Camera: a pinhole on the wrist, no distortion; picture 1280 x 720 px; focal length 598.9 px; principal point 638.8 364.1 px. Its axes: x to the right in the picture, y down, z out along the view. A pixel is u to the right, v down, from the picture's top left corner.
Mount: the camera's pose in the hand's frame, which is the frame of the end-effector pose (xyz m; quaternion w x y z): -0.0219 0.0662 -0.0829 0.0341 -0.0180 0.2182 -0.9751
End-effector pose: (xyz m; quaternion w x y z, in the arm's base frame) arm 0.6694 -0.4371 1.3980 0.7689 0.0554 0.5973 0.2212
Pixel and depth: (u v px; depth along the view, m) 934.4 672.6 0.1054
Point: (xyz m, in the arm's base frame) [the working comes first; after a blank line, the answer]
In the camera's frame: 0.0520 0.0543 0.1054

0.6565 -0.4935 1.4427
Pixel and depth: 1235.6 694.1 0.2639
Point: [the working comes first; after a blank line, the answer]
In the camera's frame: 0.2630 0.1454 0.2639

0.7671 -0.7021 1.5916
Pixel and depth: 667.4 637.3 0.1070
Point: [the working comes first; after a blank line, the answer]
In the camera's frame: 0.0051 0.0488 0.1070

0.6658 -0.4671 1.4046
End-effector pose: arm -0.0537 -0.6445 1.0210 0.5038 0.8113 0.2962 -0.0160
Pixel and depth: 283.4 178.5 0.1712
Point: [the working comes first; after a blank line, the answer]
In the camera's frame: -0.1016 -0.0531 0.1712

0.0657 -0.6971 0.9876
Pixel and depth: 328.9 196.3 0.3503
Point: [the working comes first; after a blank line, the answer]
In the camera's frame: -0.1813 -0.0981 0.3503

0.1707 -0.7964 0.8477
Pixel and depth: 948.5 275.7 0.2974
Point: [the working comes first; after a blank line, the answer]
In the camera's frame: 0.1538 -0.0439 0.2974

-0.1471 -0.8820 0.9459
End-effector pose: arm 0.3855 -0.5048 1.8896 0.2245 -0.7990 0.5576 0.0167
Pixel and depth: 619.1 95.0 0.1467
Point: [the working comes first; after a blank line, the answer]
In the camera's frame: -0.0048 -0.0659 0.1467

0.3404 -0.4811 1.8018
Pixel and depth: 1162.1 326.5 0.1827
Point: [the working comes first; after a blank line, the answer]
In the camera's frame: 0.1596 -0.0115 0.1827

0.3521 -0.3146 1.8605
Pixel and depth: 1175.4 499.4 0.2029
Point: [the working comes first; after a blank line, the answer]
In the camera's frame: 0.1818 0.0458 0.2029

0.3998 -0.2840 1.8917
